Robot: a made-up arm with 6 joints.
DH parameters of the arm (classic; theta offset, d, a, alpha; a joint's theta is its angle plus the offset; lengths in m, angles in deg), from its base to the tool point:
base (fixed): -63.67 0 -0.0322 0
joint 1: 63.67 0.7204 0.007 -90
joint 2: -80.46 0 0.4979 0
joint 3: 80.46 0.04 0.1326 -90
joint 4: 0 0.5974 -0.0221 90
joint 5: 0 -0.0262 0.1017 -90
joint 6: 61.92 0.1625 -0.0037 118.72
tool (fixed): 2.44 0.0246 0 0
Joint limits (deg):
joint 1: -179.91..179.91
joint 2: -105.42..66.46
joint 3: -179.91..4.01
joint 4: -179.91..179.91
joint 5: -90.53..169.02
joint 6: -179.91..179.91
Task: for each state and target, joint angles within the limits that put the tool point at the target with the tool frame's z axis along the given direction. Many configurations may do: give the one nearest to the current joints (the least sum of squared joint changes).
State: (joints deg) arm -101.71 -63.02 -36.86 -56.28 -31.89 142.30
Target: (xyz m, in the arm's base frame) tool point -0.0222 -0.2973 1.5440 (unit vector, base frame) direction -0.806 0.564 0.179
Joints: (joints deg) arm -113.49 -44.26 -60.02 -51.42 -36.13 146.03
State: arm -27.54 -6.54 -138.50 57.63 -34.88 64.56
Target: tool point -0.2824 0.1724 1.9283 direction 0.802 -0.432 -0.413
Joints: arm -33.46 -31.27 -152.88 100.80 2.44 113.94
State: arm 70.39 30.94 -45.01 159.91 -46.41 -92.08
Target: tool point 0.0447 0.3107 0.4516 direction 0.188 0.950 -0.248
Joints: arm 84.79 34.29 -27.93 145.33 -49.41 -104.73
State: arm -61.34 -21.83 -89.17 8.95 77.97 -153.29
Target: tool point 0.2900 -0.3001 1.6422 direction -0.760 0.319 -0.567
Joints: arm -51.04 -27.15 -99.28 13.59 62.81 -177.97
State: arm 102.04 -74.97 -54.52 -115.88 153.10 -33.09
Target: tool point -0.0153 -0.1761 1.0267 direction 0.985 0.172 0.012
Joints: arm 50.39 -105.42 -18.76 -77.09 168.65 10.71
